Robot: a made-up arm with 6 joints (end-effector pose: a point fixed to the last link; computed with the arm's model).
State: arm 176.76 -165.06 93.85 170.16 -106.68 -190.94
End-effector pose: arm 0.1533 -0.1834 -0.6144 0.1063 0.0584 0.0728 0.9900
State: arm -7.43 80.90 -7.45 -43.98 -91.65 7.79
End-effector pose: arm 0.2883 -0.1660 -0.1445 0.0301 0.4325 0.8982 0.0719
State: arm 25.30 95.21 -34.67 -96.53 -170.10 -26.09
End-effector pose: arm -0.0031 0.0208 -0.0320 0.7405 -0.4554 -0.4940 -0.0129
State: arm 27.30 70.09 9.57 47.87 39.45 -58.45
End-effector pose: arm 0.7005 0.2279 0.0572 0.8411 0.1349 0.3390 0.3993
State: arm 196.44 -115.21 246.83 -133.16 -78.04 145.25
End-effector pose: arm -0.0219 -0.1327 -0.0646 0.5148 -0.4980 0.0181 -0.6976
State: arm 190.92 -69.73 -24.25 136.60 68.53 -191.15
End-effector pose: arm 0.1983 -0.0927 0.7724 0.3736 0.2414 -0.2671 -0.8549
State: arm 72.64 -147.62 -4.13 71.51 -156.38 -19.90
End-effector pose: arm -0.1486 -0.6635 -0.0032 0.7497 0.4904 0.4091 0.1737
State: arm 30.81 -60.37 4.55 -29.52 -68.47 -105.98
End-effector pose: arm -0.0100 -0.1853 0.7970 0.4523 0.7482 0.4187 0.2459
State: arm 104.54 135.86 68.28 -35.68 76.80 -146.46
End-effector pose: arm 0.0473 0.3902 -0.5179 0.1213 0.8108 0.5555 0.1389
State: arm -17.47 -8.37 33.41 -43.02 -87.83 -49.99
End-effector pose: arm 0.2900 -0.2269 0.8486 0.7242 0.5688 0.3881 0.0374
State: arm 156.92 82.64 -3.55 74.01 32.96 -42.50
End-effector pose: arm -0.5497 0.2873 -0.1415 0.1917 0.5161 -0.0795 -0.8310
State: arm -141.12 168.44 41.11 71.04 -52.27 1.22
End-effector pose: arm 0.0006 0.0743 -0.6344 0.3412 0.6106 0.7041 0.1226
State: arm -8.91 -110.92 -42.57 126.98 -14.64 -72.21
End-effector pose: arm -0.3444 0.1618 0.5363 0.6866 -0.3457 -0.4869 -0.4148
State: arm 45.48 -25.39 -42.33 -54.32 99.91 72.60
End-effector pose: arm 0.2102 0.0665 0.3463 0.8819 -0.0916 -0.3038 -0.3485
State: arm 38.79 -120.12 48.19 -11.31 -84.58 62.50
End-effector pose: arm -0.5045 -0.6282 0.1393 0.6609 -0.2076 -0.7186 -0.0607
